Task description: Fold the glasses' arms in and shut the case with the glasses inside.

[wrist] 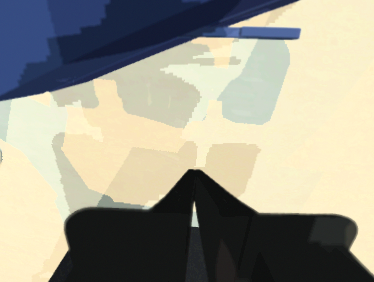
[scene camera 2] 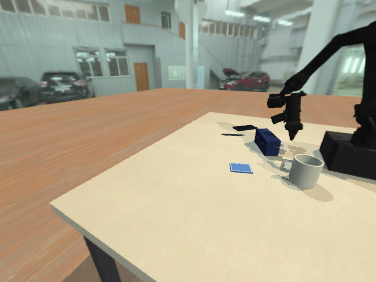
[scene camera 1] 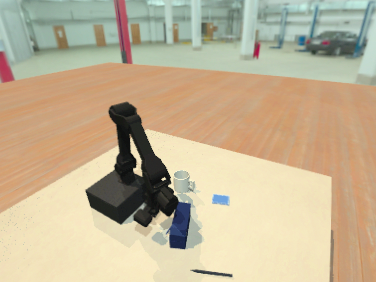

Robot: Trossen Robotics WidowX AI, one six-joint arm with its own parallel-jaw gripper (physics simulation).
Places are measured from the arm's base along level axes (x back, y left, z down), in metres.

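Pixels of known places: gripper, fingertip midpoint: (wrist: 193, 175) (scene camera 2: 291, 140) (scene camera 1: 154, 216); arm's base, link origin: (scene camera 2: 364, 145) (scene camera 1: 127, 179).
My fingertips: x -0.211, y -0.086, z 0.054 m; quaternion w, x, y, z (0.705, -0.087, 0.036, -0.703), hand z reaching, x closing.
For each thing: its top centre in the pictures, then the offset to it from my fingertips. "*": a spot on its surface instead.
- dark blue glasses case, surface spot: (wrist: 30, 37) * dx -0.077, dy +0.062, dz -0.025 m
- thin blue bar, surface spot: (wrist: 270, 33) (scene camera 1: 168, 230) * dx -0.084, dy -0.029, dz +0.002 m
- white mug, surface spot: (scene camera 2: 306, 172) * dx +0.018, dy +0.296, dz -0.008 m
- blue card, top centre: (scene camera 2: 240, 167) (scene camera 1: 220, 198) dx -0.183, dy +0.268, dz +0.046 m
- dark pen, top centre: (scene camera 1: 211, 272) (scene camera 2: 233, 133) dx -0.284, dy -0.078, dz +0.042 m
- black flat object, top centre: (scene camera 2: 245, 127) dx -0.242, dy -0.244, dz +0.043 m
The dark blue glasses case (scene camera 1: 181, 219) (scene camera 2: 267, 142) (wrist: 30, 37) stands on the table with its lid down or nearly down. A thin blue bar (scene camera 1: 168, 231) (wrist: 270, 33) sticks out low from its side facing the robot base; it looks like part of the glasses, but I cannot tell for sure. The rest of the glasses does not show. My gripper (scene camera 2: 292, 138) (wrist: 193, 175) is shut and empty. It points down beside the case, on the robot base's side, a little above the table and apart from the case. Its fingertips are hard to make out in scene camera 1.
A white mug (scene camera 1: 181, 182) (scene camera 2: 306, 172) stands near the case. A blue card (scene camera 1: 221, 200) (scene camera 2: 240, 168) lies flat. A dark pen (scene camera 1: 212, 273) (scene camera 2: 233, 134) lies beyond the case, with a black flat object (scene camera 2: 245, 127) near it. The robot's black base (scene camera 1: 116, 196) stands behind the gripper.
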